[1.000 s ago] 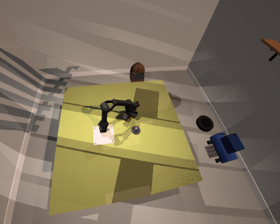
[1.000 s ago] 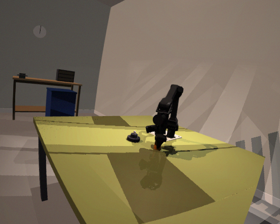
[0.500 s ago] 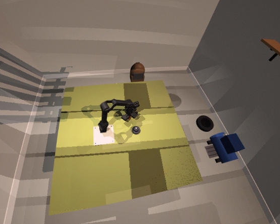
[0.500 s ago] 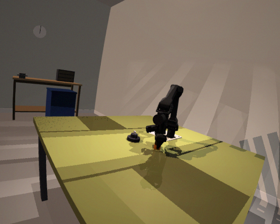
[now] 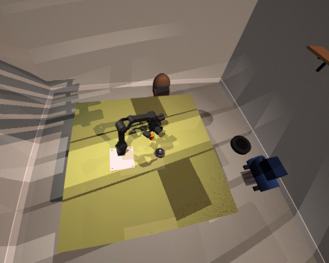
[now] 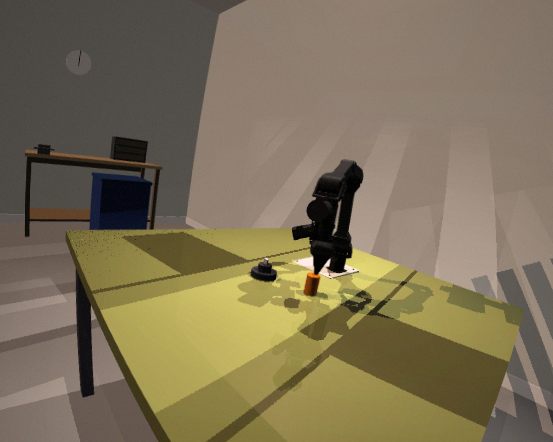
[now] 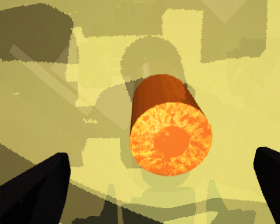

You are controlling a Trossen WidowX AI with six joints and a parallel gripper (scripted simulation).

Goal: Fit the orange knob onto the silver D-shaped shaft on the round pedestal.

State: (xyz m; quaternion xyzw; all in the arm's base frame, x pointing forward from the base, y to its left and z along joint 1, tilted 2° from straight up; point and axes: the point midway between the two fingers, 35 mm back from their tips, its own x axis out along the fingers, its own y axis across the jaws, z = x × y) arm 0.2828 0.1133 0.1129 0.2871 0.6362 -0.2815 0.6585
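Now: the orange knob 30 mm below my gripper tip. Round my gripper tip: round black pedestal: 170 mm to the right, 50 mm below, 50 mm ahead.
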